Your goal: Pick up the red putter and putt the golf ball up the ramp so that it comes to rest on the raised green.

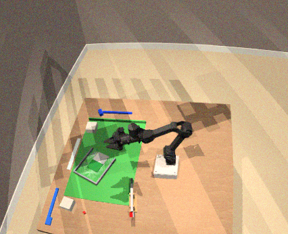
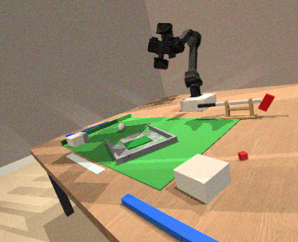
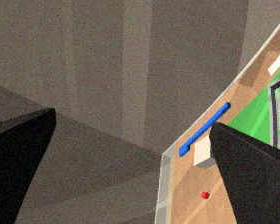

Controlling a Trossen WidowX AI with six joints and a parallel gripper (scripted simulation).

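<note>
Now: the red putter 290 mm below my gripper tip, 210 mm to the left of it and 160 mm behind it. The rest, counted from my gripper tip: white golf ball: 330 mm below, 280 mm to the right, 70 mm ahead; then green mat: 350 mm below, 140 mm to the right, 90 mm ahead; then wooden rack: 320 mm below, 230 mm to the left, 160 mm behind.
</note>
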